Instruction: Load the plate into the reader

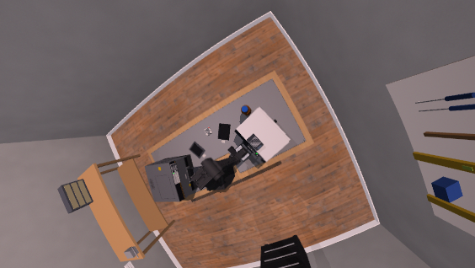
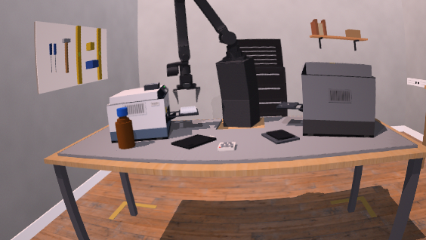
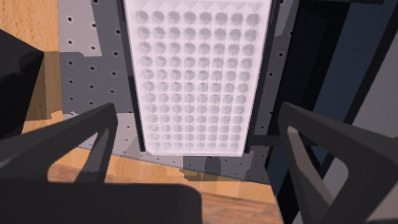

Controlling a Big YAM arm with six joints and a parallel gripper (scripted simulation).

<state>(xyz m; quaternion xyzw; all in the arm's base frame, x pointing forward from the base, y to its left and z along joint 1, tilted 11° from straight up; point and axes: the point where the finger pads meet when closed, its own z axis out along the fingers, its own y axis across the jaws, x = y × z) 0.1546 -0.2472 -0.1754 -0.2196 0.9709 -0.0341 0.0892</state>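
Right now the multi-well plate is 40 mm below my hand. From my hand the other things lie so: brown capped bottle (370 mm ahead, 170 mm to the right, 30 mm below); then flat black pad (250 mm ahead, 140 mm below, 120 mm to the left); then LP1 label (440 mm to the left, 140 mm below, 80 mm ahead).
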